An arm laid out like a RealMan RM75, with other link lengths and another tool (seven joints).
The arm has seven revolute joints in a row. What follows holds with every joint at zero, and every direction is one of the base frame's. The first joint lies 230.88 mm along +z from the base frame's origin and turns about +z. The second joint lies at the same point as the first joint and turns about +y. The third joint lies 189.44 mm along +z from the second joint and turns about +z. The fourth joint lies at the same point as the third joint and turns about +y. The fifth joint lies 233.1 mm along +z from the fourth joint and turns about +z. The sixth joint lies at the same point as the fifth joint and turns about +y. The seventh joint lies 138.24 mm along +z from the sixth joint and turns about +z. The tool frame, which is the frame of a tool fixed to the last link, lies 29 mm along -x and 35 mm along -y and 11 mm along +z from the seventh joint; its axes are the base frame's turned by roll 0, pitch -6.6 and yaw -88.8 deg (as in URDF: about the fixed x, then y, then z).
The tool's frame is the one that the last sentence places.
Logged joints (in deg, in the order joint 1, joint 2, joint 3, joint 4, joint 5, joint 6, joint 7), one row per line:
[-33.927 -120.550 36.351 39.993 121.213 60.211 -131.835]
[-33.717 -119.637 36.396 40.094 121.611 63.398 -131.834]
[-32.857 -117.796 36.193 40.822 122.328 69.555 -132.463]
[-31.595 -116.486 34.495 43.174 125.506 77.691 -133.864]
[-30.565 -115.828 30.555 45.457 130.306 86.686 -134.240]
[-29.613 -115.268 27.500 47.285 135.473 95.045 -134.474]
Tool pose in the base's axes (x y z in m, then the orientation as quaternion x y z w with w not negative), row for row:
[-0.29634 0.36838 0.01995 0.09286 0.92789 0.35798 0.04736]
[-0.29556 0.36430 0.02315 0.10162 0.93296 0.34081 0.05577]
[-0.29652 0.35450 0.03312 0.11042 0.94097 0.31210 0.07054]
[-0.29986 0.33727 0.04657 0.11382 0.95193 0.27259 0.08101]
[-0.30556 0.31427 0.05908 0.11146 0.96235 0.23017 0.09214]
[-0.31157 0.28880 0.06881 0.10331 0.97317 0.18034 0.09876]
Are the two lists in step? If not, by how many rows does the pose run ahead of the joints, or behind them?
They are in step.
